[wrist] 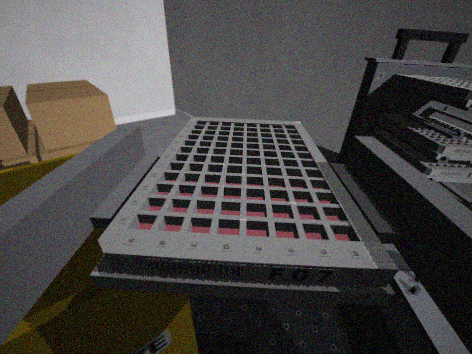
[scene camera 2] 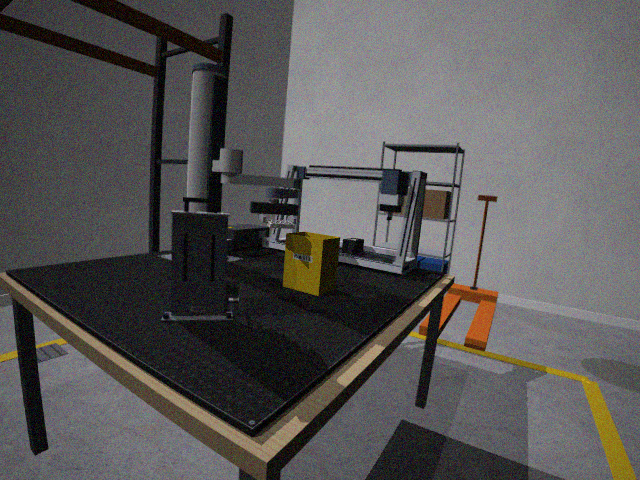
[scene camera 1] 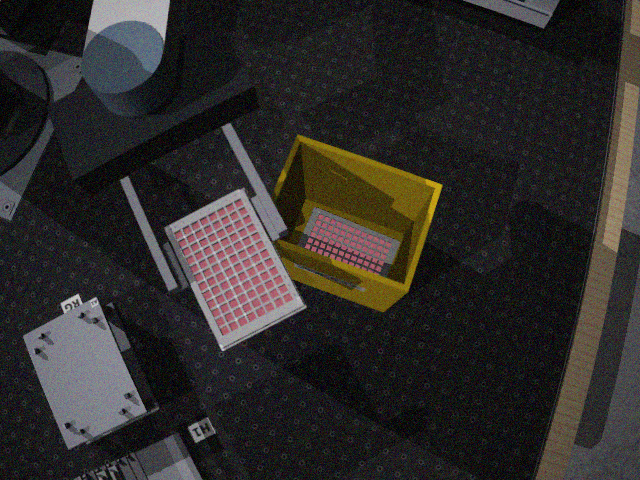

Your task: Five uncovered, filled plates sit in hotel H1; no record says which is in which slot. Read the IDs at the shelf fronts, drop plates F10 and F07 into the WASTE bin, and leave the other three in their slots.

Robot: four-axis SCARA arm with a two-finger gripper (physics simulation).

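Frame: origin at the arm's base, x ahead, y left, z up, level; centimetres.
Where they show: gripper, between the fingertips: [wrist: 244, 150] [scene camera 2: 279, 220] [scene camera 1: 229, 262].
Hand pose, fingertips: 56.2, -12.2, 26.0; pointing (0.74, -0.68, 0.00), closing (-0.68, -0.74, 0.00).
Things, the pixels of their top centre, and the offset from my fingertips, as dx, dy, dz.
- plate F07, centre of its top: [wrist: 244, 155] [scene camera 1: 231, 265] [scene camera 2: 279, 221] +0.2, -0.2, -0.4
- yellow WASTE bin, centre of its top: [wrist: 36, 211] [scene camera 1: 350, 209] [scene camera 2: 313, 235] +8.5, +9.6, -4.7
- pink-filled plate, centre of its top: [scene camera 1: 345, 251] +8.9, +9.4, -22.7
- grey plate nest with corner pins, centre of its top: [scene camera 1: 77, 373] -17.8, -17.8, -17.7
- RG tag, centre of its top: [scene camera 1: 72, 305] -25.5, -10.6, -24.7
- H1 tag, centre of its top: [scene camera 1: 201, 430] -1.5, -19.7, -24.7
My gripper [scene camera 1: 230, 260] [wrist: 244, 150] is shut on plate F07 [scene camera 1: 240, 289] [wrist: 235, 252], a grey plate with pink-filled wells, held level. "F07" reads on its front edge in the wrist view. In scene camera 1 it hangs just left of the yellow WASTE bin [scene camera 1: 361, 289] [scene camera 2: 302, 273] [wrist: 165, 310], its right side close to the bin's left wall. Another pink-filled plate [scene camera 1: 356, 235] lies at the bottom of the bin; its ID is not readable. Hotel H1 [scene camera 1: 178, 449] [scene camera 2: 199, 258] shows in part at the lower left of scene camera 1; its slots are hard to read in the wrist view.
A grey plate nest with corner pins [scene camera 1: 85, 377] and an RG tag [scene camera 1: 71, 303] stands left of the held plate. The H1 tag [scene camera 1: 201, 429] lies beside the hotel. A gantry machine [scene camera 2: 413, 222] stands behind the bin. The table's wooden edge [scene camera 1: 568, 382] runs along the right.
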